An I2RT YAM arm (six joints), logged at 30 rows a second.
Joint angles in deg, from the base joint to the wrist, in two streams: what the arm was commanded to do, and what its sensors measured. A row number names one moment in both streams.
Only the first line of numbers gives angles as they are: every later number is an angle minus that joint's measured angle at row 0.
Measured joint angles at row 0:
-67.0 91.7 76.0 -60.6 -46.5 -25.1
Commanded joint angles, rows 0 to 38:
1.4 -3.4 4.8 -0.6 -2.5 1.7
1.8 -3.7 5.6 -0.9 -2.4 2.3
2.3 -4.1 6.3 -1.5 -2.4 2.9
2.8 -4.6 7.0 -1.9 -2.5 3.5
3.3 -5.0 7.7 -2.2 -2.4 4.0
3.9 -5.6 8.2 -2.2 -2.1 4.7
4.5 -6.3 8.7 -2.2 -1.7 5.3
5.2 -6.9 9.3 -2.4 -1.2 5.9
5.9 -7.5 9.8 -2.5 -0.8 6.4
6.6 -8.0 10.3 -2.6 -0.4 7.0
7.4 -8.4 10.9 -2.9 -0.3 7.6
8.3 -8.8 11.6 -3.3 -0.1 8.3
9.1 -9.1 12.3 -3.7 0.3 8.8
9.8 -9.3 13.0 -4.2 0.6 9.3
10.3 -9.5 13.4 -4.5 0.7 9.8
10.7 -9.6 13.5 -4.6 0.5 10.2
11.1 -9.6 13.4 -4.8 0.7 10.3
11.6 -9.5 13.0 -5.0 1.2 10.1
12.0 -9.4 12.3 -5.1 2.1 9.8
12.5 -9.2 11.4 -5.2 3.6 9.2
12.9 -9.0 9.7 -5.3 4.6 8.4
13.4 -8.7 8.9 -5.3 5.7 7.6
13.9 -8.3 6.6 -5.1 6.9 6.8
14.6 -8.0 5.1 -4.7 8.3 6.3
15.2 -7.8 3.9 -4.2 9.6 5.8
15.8 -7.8 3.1 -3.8 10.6 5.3
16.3 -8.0 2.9 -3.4 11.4 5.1
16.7 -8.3 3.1 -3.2 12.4 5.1
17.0 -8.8 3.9 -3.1 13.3 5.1
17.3 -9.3 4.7 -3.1 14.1 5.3
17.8 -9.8 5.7 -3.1 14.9 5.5
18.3 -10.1 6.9 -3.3 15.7 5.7
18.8 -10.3 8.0 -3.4 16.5 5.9
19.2 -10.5 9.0 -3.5 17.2 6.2
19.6 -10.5 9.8 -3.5 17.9 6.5
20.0 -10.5 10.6 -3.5 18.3 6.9
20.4 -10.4 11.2 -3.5 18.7 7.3
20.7 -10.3 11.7 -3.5 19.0 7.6
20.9 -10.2 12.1 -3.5 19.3 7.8
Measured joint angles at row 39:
19.8 -8.3 8.5 -4.4 16.6 6.8
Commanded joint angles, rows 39 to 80:
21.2 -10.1 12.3 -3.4 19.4 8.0
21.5 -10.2 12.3 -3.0 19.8 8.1
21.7 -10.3 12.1 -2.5 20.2 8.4
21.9 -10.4 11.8 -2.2 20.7 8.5
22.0 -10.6 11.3 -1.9 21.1 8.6
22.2 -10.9 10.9 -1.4 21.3 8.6
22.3 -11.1 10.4 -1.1 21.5 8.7
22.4 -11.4 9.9 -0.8 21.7 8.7
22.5 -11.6 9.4 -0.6 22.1 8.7
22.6 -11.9 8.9 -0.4 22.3 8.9
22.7 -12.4 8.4 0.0 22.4 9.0
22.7 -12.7 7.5 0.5 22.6 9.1
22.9 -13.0 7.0 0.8 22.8 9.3
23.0 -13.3 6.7 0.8 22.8 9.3
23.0 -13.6 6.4 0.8 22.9 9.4
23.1 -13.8 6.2 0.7 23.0 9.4
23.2 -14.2 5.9 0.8 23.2 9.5
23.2 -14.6 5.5 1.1 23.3 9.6
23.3 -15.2 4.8 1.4 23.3 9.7
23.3 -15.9 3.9 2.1 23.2 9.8
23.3 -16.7 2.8 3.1 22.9 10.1
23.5 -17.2 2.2 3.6 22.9 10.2
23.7 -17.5 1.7 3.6 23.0 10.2
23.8 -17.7 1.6 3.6 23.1 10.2
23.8 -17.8 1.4 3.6 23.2 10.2
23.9 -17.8 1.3 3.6 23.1 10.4
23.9 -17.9 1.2 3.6 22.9 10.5
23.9 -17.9 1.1 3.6 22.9 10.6
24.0 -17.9 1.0 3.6 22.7 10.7
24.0 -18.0 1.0 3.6 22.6 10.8
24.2 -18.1 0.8 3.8 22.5 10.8
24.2 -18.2 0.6 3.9 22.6 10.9
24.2 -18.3 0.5 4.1 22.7 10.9
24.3 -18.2 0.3 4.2 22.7 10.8
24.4 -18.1 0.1 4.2 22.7 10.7
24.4 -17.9 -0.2 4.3 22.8 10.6
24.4 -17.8 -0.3 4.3 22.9 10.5
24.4 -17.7 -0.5 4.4 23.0 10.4
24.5 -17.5 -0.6 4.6 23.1 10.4
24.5 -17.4 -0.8 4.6 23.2 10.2
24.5 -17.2 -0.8 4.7 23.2 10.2
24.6 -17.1 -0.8 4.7 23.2 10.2
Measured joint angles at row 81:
24.1 -16.6 -0.7 2.9 22.8 9.6
